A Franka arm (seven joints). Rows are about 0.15 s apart.
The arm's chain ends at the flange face. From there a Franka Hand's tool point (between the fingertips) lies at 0.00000 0.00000 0.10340 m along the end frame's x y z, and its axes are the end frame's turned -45 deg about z.
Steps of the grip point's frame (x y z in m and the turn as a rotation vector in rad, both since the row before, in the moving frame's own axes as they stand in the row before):
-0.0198 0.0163 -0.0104 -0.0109 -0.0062 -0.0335
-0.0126 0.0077 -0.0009 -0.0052 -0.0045 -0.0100
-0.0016 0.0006 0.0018 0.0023 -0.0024 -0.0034
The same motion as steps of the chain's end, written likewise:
-0.0028 0.0243 -0.0104 -0.0121 0.0033 -0.0335
-0.0035 0.0136 -0.0009 -0.0069 0.0005 -0.0100
-0.0004 0.0015 0.0018 -0.0001 -0.0033 -0.0034

